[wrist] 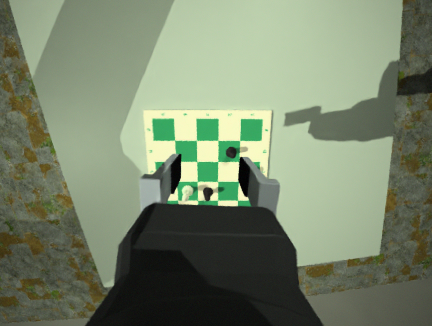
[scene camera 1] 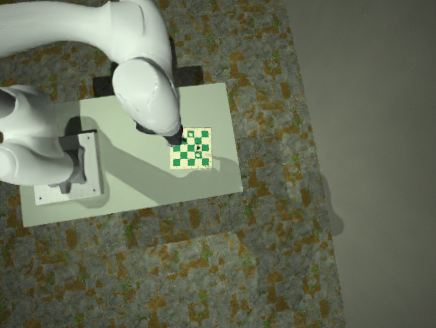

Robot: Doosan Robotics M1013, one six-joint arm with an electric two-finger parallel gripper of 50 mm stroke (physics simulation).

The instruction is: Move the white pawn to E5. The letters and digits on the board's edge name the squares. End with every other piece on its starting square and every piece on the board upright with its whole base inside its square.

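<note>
The green-and-cream board lies on the pale table; its edge letters are too small to read. A white piece and a black piece stand in neighbouring squares. Another black piece stands on a green square nearer the board's top edge in the wrist view; the gripper hides it in the scene view. A second white piece stands at the board's upper edge. Which white piece is the pawn I cannot tell. My gripper is open and empty, above the board.
The pale table carries the robot's white base plate at the left. The arm reaches over the table from the upper left and casts shadows across it. The patterned floor surrounds the table.
</note>
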